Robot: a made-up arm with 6 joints.
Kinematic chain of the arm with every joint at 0, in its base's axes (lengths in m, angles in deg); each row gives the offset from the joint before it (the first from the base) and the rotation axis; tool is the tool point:
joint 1: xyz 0 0 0.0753 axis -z
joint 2: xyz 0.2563 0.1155 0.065 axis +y
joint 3: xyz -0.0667 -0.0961 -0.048 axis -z
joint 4: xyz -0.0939 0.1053 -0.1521 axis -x
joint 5: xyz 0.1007 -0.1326 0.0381 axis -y
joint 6: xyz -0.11 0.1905 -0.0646 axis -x
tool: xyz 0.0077 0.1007 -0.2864
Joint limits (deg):
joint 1: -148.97..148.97
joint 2: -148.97..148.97
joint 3: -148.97..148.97
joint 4: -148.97..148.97
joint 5: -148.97..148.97
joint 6: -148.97..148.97
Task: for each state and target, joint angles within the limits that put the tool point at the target. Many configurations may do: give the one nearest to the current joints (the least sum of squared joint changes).
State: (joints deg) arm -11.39 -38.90 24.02 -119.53 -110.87 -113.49
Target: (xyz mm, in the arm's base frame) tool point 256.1 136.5 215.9
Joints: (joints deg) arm -49.31 -39.05 19.31 -110.47 -113.80 -108.50
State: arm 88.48 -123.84 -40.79 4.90 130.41 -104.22
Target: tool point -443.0 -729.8 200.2
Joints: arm 131.73 -138.73 -68.38 27.93 121.82 -96.30
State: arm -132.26 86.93 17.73 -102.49 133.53 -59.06
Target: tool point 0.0 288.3 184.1
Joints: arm -140.90 51.36 31.87 -148.97 147.24 -74.58
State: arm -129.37 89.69 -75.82 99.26 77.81 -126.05
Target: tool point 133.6 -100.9 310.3
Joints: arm -112.13 114.31 -86.13 110.51 104.29 -111.99
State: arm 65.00 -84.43 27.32 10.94 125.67 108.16
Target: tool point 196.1 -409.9 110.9
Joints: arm 44.80 -86.58 23.34 9.40 124.92 110.86
